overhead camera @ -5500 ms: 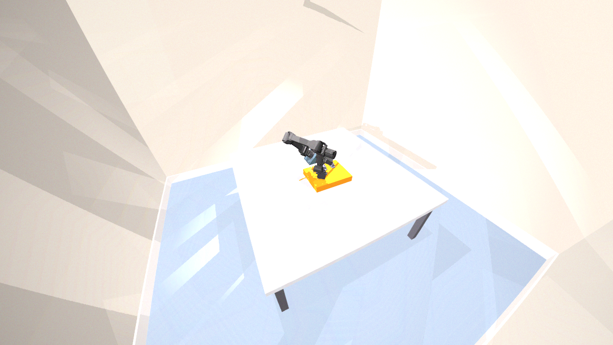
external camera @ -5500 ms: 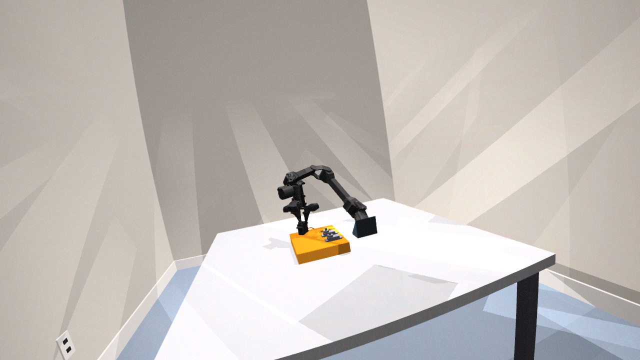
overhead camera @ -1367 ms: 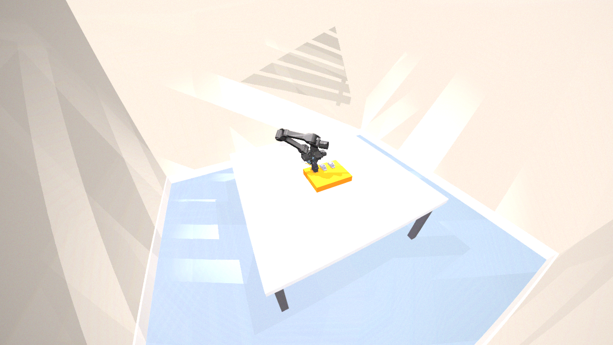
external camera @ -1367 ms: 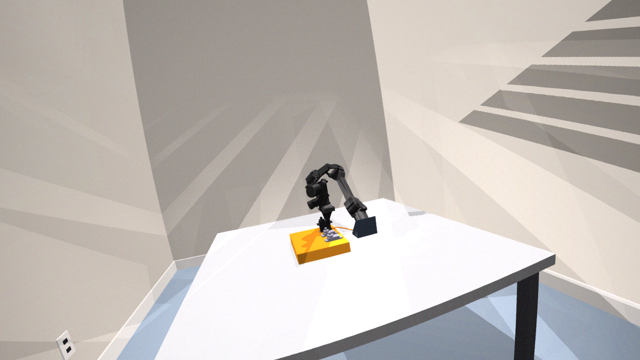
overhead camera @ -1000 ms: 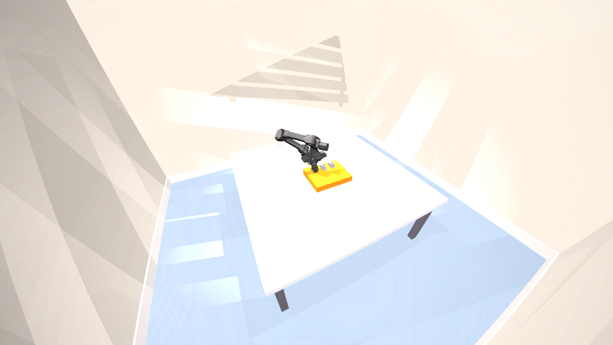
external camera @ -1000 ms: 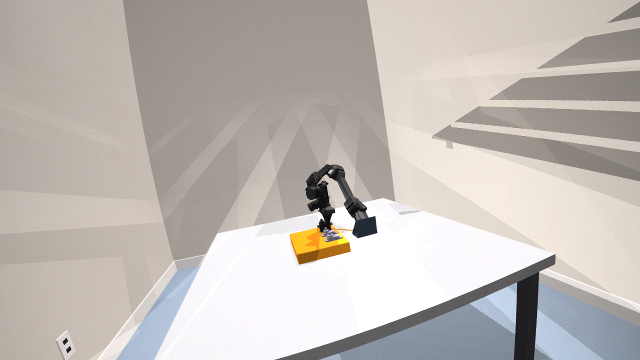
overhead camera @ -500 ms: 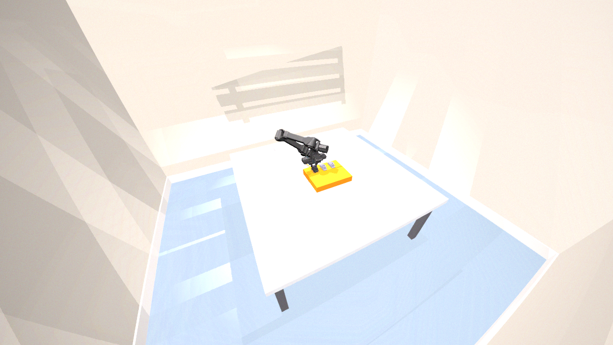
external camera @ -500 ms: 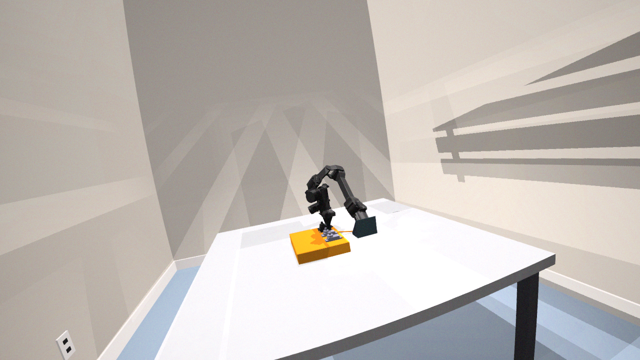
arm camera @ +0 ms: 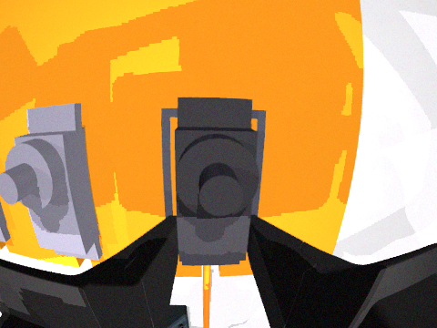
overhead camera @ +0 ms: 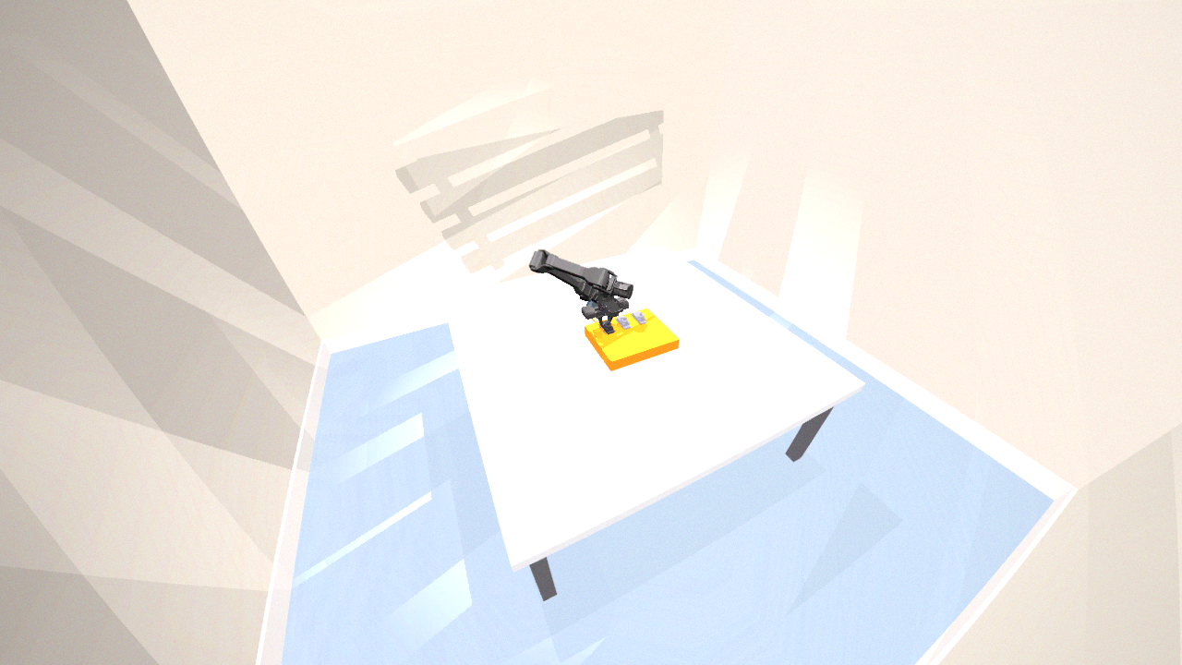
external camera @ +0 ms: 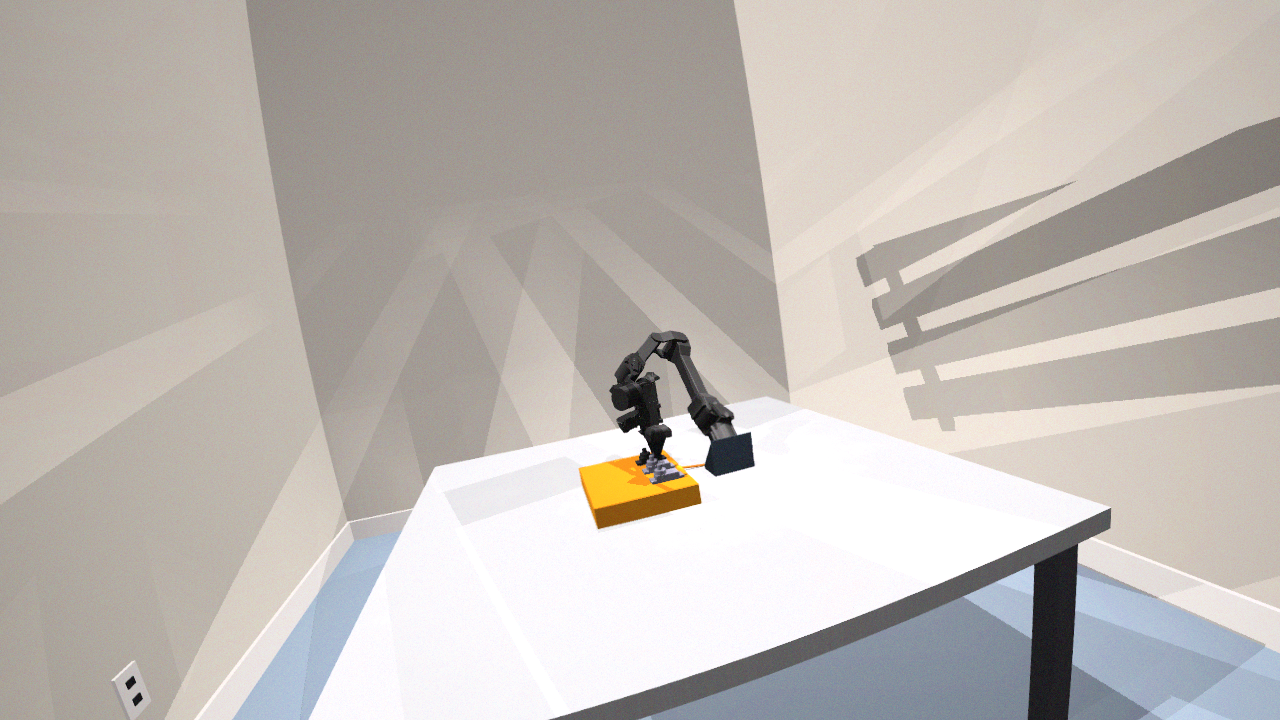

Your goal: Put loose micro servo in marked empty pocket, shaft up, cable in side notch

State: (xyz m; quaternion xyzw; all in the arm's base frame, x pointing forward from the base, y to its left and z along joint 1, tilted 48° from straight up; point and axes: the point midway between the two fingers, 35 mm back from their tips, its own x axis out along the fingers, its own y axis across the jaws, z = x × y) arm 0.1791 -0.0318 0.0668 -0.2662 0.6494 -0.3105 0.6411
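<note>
Right now my gripper tip is 130 mm short of the orange deck, 70 mm to the right of it and 30 mm above it.
</note>
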